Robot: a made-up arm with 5 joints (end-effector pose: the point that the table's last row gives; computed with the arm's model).
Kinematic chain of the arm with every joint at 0, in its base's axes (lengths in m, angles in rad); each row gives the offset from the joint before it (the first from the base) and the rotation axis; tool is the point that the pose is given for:
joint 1: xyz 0 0 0.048 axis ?
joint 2: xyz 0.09 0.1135 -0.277 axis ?
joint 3: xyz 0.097 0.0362 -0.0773 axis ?
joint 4: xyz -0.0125 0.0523 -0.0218 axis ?
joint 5: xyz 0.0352 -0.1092 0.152 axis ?
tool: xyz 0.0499 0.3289 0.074
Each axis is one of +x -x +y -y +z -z.
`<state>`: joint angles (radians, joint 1 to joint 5).
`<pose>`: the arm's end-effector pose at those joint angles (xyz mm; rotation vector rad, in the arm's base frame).
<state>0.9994 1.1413 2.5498 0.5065 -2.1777</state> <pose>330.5 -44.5 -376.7 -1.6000 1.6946 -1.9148</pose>
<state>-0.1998 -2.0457 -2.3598 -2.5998 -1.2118</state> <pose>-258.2 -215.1 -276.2 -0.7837 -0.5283 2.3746</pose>
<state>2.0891 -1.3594 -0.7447 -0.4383 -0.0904</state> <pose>131.5 -39.1 672.4 1.0220 -0.8944 -0.9353</pose>
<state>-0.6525 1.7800 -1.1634 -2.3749 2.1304</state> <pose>241.2 235.3 -457.3 -2.0240 -0.9932 -0.8279</pose>
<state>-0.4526 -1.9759 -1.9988 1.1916 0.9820</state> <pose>107.4 -20.4 -656.2 -2.0163 0.4340 -0.5418</pose>
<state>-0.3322 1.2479 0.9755 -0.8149 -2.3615</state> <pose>302.7 85.7 -476.1 -1.7047 -0.0202 -1.6501</pose>
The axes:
joint 1: -y
joint 2: +z
joint 3: +x
joint 4: -y
joint 5: -z

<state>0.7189 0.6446 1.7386 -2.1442 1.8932</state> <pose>226.2 560.3 -404.1 -1.1500 0.5573 0.4068</pose>
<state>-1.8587 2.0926 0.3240 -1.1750 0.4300</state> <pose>-296.4 296.2 499.2 0.7503 1.7202 2.3789</pose>
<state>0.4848 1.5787 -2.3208 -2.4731 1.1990</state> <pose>367.5 58.0 153.0 -0.5903 -0.8013 -2.4882</pose>
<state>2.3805 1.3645 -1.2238 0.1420 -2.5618</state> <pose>29.2 4.0 31.3 -2.5461 1.2438 -0.5693</pose>
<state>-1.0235 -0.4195 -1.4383 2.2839 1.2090</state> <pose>-378.4 372.6 -10.1 0.2028 -0.6641 0.3180</pose>
